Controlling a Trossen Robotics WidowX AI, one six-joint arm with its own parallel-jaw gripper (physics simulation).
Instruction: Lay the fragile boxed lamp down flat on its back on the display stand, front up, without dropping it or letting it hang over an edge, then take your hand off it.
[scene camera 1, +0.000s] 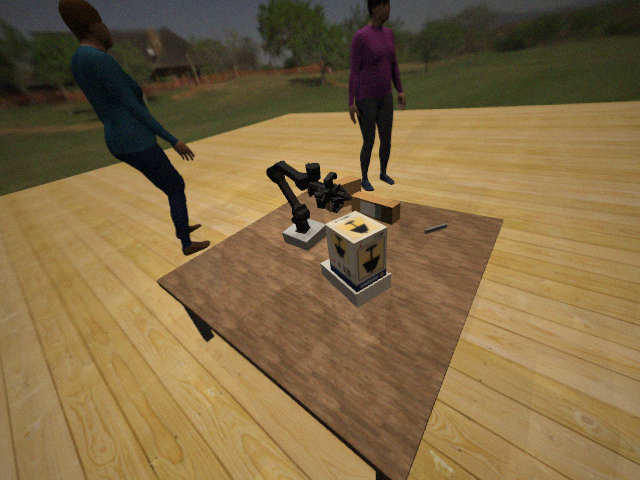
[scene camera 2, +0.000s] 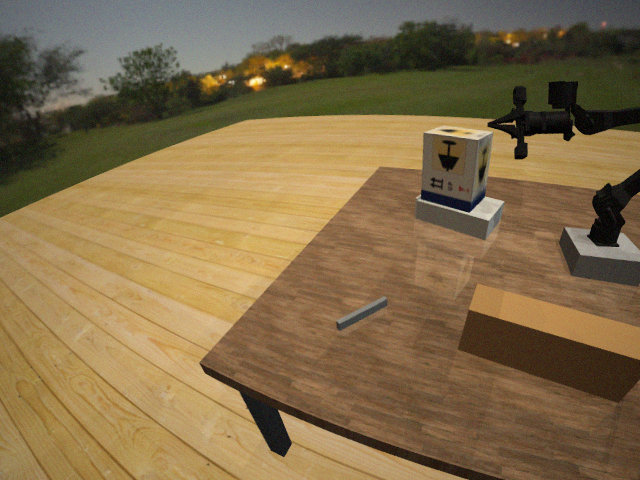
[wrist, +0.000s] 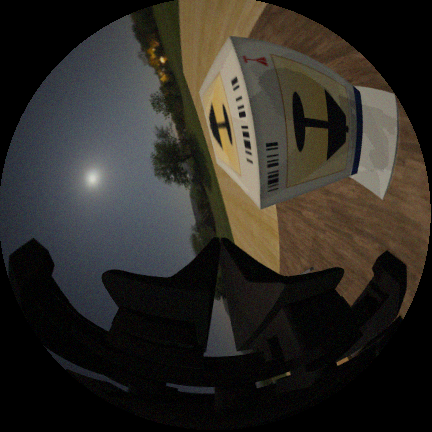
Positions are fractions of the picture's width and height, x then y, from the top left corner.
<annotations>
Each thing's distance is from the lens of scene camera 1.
gripper (scene camera 1: 0.55, 0.41): 104 cm
stand (scene camera 1: 0.57, 0.62): 102 cm
</annotations>
